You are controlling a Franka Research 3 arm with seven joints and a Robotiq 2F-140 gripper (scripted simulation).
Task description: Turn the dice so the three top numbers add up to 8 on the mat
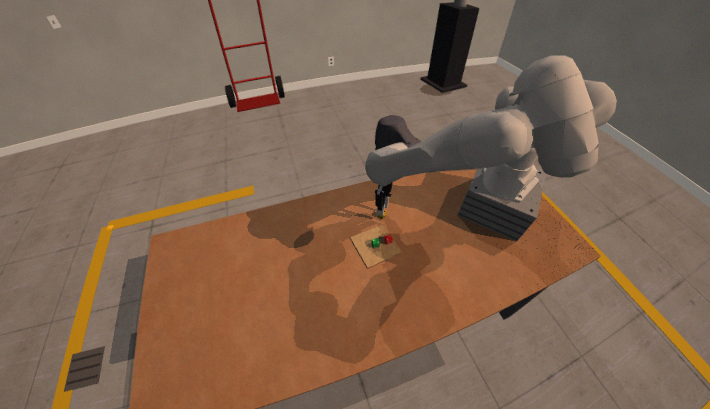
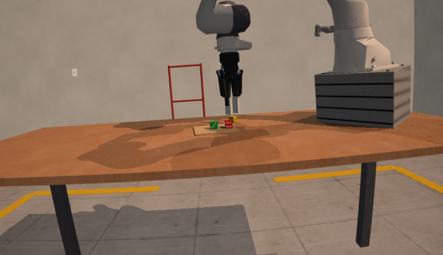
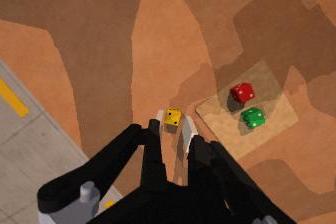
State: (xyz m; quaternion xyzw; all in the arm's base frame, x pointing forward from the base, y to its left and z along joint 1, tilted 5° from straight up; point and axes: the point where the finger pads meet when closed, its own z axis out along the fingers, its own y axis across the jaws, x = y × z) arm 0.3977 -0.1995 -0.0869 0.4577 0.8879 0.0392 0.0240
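My hand is 50 mm above the yellow die. From my hand the other things lie so: green die: 110 mm to the left, 90 mm ahead, 50 mm below; then red die: 120 mm to the left, 50 mm below, 40 mm ahead; then tan mat: 110 mm to the left, 90 mm ahead, 60 mm below.
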